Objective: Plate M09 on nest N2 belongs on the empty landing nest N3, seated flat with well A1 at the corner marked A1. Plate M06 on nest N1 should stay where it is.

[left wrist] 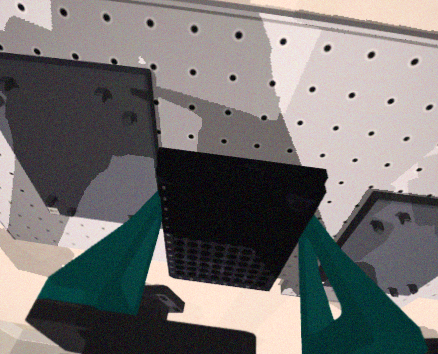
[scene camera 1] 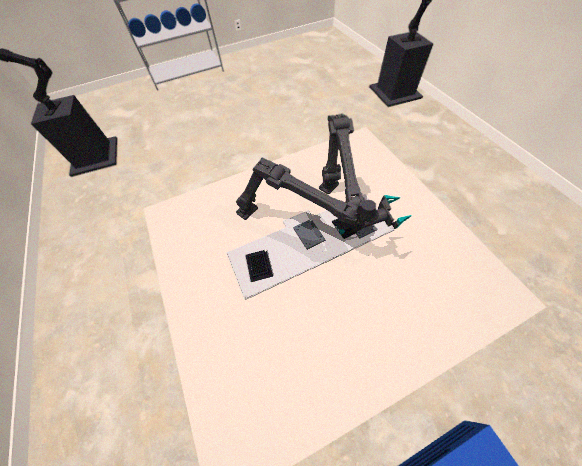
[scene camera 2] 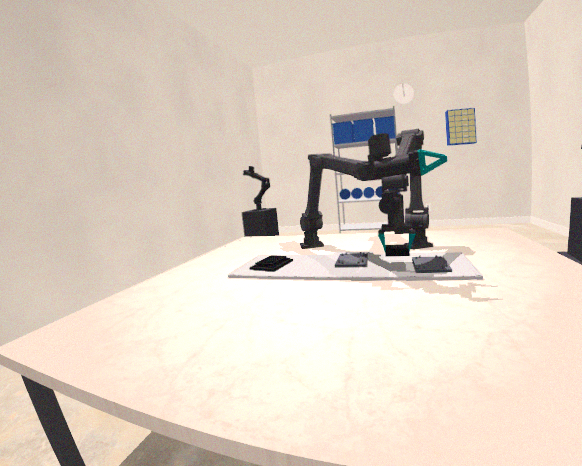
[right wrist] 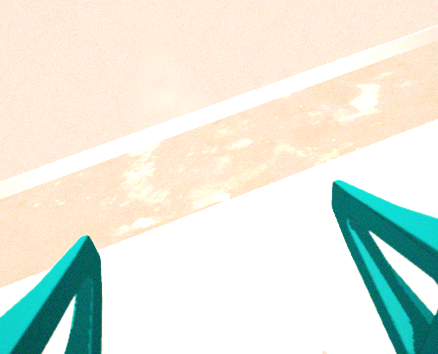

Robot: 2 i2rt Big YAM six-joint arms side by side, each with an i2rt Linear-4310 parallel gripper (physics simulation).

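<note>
The left gripper (scene camera 2: 398, 251) (left wrist: 236, 207) is shut on a black well plate (scene camera 2: 397, 248) (left wrist: 242, 200), taken as M09; no labels are readable. The plate hangs above the board, between two empty dark nests. One nest (scene camera 1: 309, 234) (scene camera 2: 352, 260) is at the board's middle, the other (scene camera 1: 367, 230) (scene camera 2: 431, 264) at its right. In the left wrist view the nests lie to either side of and below the plate. Another black plate (scene camera 1: 259, 265) (scene camera 2: 271, 262), taken as M06, sits at the board's left end. The right gripper (scene camera 1: 398, 210) (right wrist: 212, 209) is open and empty, higher up.
The pale perforated board (scene camera 1: 287, 260) (scene camera 2: 307, 271) (left wrist: 350, 70) lies on the large table (scene camera 1: 350, 340) (scene camera 2: 310, 350). The right arm's forearm crosses over the left arm's wrist region. A shelf rack (scene camera 2: 364, 146) and dark pedestals (scene camera 1: 77, 140) (scene camera 1: 404, 70) stand beyond the table.
</note>
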